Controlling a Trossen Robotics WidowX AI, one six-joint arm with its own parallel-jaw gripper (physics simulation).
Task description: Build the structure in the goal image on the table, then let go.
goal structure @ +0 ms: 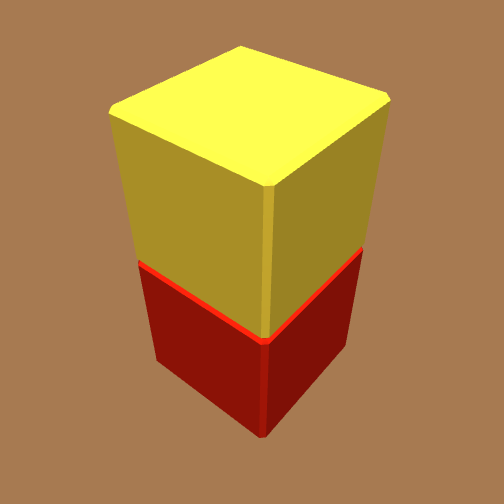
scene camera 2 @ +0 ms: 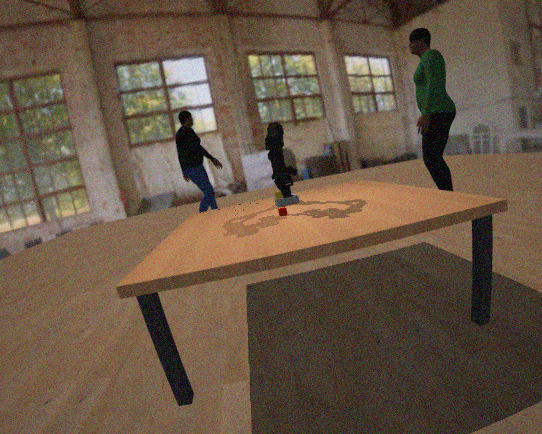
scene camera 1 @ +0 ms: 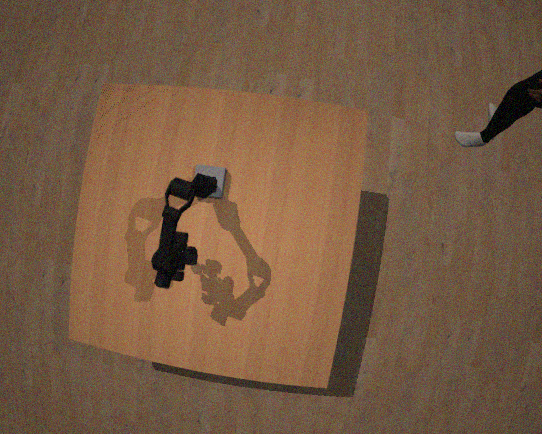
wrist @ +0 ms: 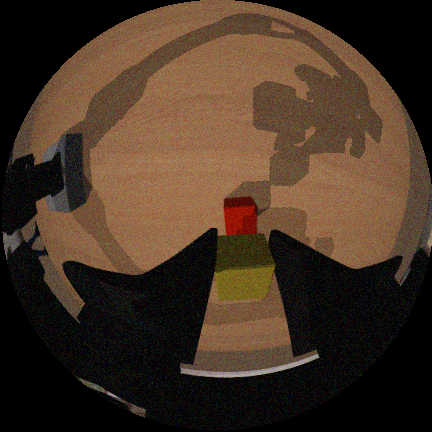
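Seen in the pictures: gripper, between the fingertips: [scene camera 2: 283,194] [wrist: 243,235]; arm's base, origin of its link: [scene camera 2: 286,196] [scene camera 1: 208,185] [wrist: 54,175].
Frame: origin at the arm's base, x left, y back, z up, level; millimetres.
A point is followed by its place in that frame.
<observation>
My gripper [wrist: 243,235] {x -108, y -279, z 52 mm} is shut on a yellow cube [wrist: 245,282] {x -128, y -277, z 72 mm} [scene camera 2: 278,194] {x -136, y -292, z 59 mm}, with one black finger on each side of it. The cube appears to be held above the table. A red cube [wrist: 240,220] {x -127, y -281, z -10 mm} [scene camera 2: 282,211] {x -134, y -297, z -22 mm} sits on the table, just beyond the yellow cube in the wrist view, where the yellow cube hides its lower edge. I cannot tell the exact gap between the cubes. Neither cube shows in scene camera 1, where the black arm covers that part of the table.
The arm's grey base plate [scene camera 1: 220,174] {x 53, y 41, z 0 mm} [scene camera 2: 292,201] {x 12, y -49, z -27 mm} [wrist: 75,172] {x -17, y -43, z -27 mm} is on the wooden table [scene camera 1: 300,200] {x 382, y -83, z -43 mm} [scene camera 2: 320,227] {x -118, y -654, z -43 mm}, at the left in the wrist view. Arm shadows fall across the table around the cubes. People stand beyond the table.
</observation>
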